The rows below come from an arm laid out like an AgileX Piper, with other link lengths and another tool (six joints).
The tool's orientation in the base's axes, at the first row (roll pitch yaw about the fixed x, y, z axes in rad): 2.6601, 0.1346, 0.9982
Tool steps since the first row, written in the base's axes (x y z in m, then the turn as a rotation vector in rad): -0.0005, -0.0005, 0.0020, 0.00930, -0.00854, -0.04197; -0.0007, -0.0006, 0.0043, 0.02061, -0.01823, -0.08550; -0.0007, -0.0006, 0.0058, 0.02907, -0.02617, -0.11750; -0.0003, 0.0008, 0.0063, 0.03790, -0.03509, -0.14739; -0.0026, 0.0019, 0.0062, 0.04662, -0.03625, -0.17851; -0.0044, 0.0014, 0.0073, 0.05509, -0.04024, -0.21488; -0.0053, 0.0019, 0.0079, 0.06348, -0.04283, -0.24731
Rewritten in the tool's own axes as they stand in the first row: -0.0010, 0.0007, -0.0017, 0.00351, -0.00836, 0.04288; -0.0015, 0.0017, -0.0038, 0.00736, -0.01539, 0.08818; -0.0017, 0.0024, -0.0051, 0.00958, -0.02009, 0.12182; -0.0003, 0.0023, -0.0059, 0.01090, -0.02311, 0.15407; -0.0006, 0.0000, -0.0070, 0.01879, -0.03011, 0.18464; -0.0022, -0.0007, -0.0083, 0.02490, -0.03850, 0.22074; -0.0023, -0.0013, -0.0093, 0.03160, -0.04574, 0.25286
